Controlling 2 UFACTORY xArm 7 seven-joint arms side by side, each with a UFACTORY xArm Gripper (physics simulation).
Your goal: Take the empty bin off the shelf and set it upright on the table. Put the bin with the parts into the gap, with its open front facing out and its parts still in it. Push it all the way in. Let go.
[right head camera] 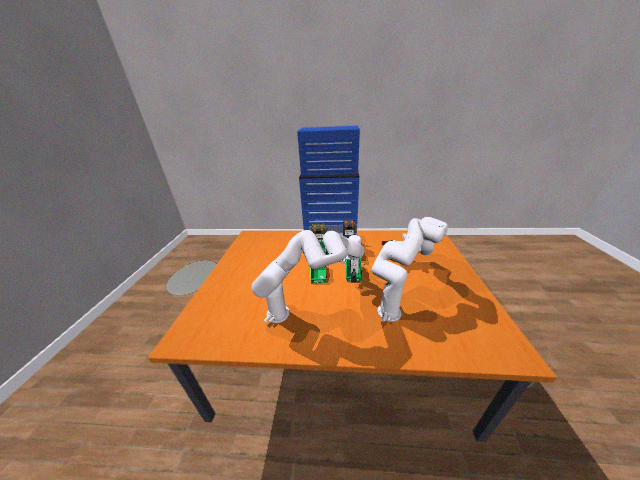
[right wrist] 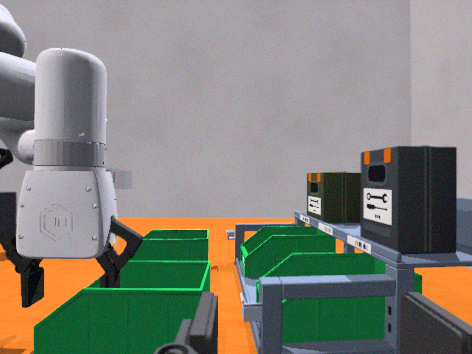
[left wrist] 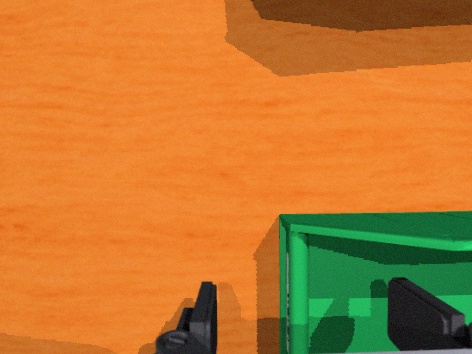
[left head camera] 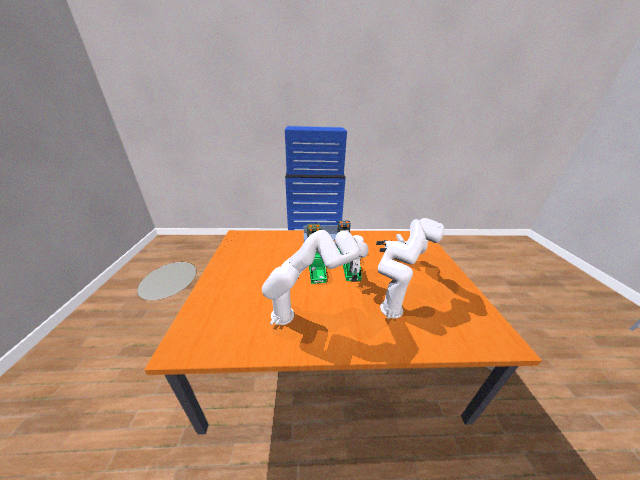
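Seen in the pictures: left gripper, between the fingertips: point(right head camera: 353, 277) point(left wrist: 302, 309) point(left head camera: 352, 276); right gripper, between the fingertips: point(right head camera: 382, 246) point(right wrist: 308, 323) point(left head camera: 377, 246); left arm's base, origin of its link: point(right head camera: 278, 313) point(left head camera: 282, 315); right arm's base, origin of its link: point(right head camera: 389, 312) point(left head camera: 391, 309).
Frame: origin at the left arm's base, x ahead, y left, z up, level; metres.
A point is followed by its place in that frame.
Note:
The empty green bin point(left head camera: 353, 279) point(right head camera: 354, 280) point(left wrist: 375, 221) @[x 0.460, y -0.205, z 0.031 m] point(right wrist: 120, 320) @[x 0.545, y -0.275, z 0.044 m] stands upright on the table, its low front away from the rack. My left gripper point(left head camera: 355, 273) @[x 0.446, y -0.260, z 0.034 m] point(left wrist: 302, 309) @[x 0.446, y -0.260, z 0.034 m] point(right wrist: 71, 304) @[x 0.446, y -0.260, z 0.034 m] is open at its front wall, one finger outside and one over the inside, with nothing gripped. A second green bin point(left head camera: 318, 276) @[x 0.383, y -0.043, z 0.003 m] point(right head camera: 318, 276) @[x 0.380, y -0.038, z 0.003 m] point(right wrist: 175, 250) @[x 0.445, y -0.058, z 0.055 m] stands farther left on the table; small grey bits show in it. The grey-blue rack point(right wrist: 325, 287) @[x 0.729, y -0.192, z 0.080 m] holds green bins point(right wrist: 335, 320) @[x 0.734, y -0.160, z 0.035 m]; I cannot tell where its gap is. My right gripper point(left head camera: 381, 246) @[x 0.746, y -0.349, z 0.119 m] point(right wrist: 308, 323) @[x 0.746, y -0.349, z 0.119 m] is open and empty, right of the rack.
A dark grey toolbox point(left head camera: 344, 225) @[x 0.770, y -0.079, z 0.215 m] point(right head camera: 349, 228) @[x 0.771, y -0.084, z 0.189 m] point(right wrist: 407, 200) @[x 0.804, y -0.113, z 0.162 m] and a dark green toolbox point(left head camera: 312, 227) @[x 0.659, y 0.134, z 0.200 m] point(right wrist: 325, 200) @[x 0.685, y 0.077, z 0.145 m] stand on the rack's top shelf. A blue cabinet point(left head camera: 315, 155) point(right head camera: 328, 155) stands behind the table point(left head camera: 232, 341) @[x -0.239, y 0.137, z 0.000 m]. My left arm point(left head camera: 305, 253) @[x -0.012, y -0.149, z 0.465 m] reaches across in front of the rack.

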